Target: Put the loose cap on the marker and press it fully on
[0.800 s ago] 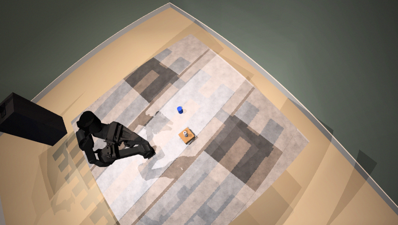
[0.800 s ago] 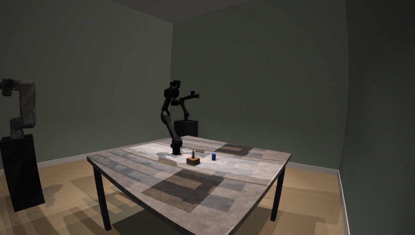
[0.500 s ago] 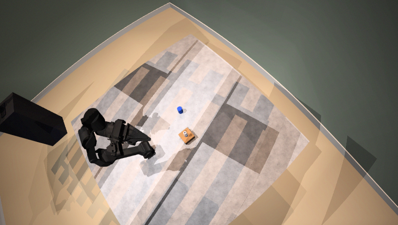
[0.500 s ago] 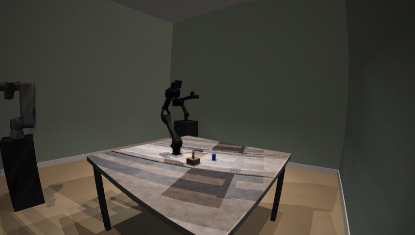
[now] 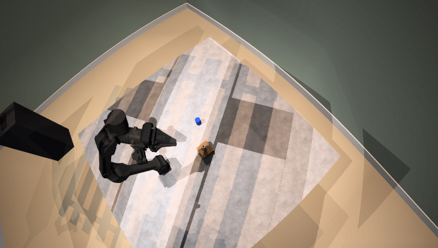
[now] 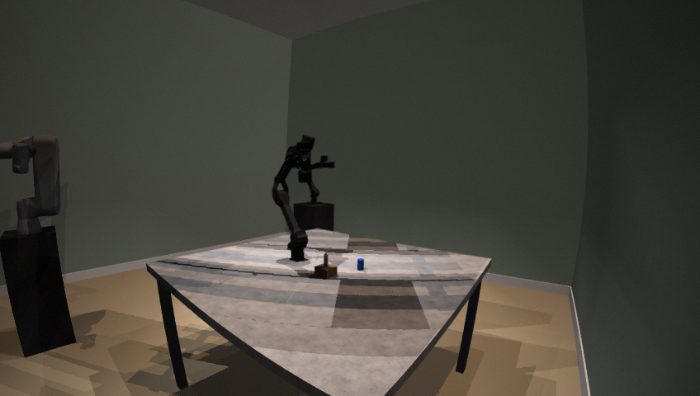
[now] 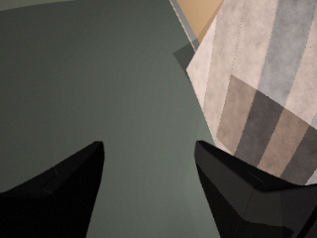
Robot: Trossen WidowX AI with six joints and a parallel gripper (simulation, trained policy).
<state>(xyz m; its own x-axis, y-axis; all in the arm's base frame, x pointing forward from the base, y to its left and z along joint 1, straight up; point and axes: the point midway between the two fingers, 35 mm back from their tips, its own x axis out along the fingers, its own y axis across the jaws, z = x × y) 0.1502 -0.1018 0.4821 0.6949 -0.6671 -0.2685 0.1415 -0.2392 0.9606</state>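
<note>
My gripper tip is 16 cm short of the blue cap, 22 cm to the right of it and 45 cm above it. The rest, counted from my gripper tip: holder block 8 cm ahead, 5 cm to the left, 45 cm below; grey marker 8 cm ahead, 5 cm to the left, 39 cm below.
</note>
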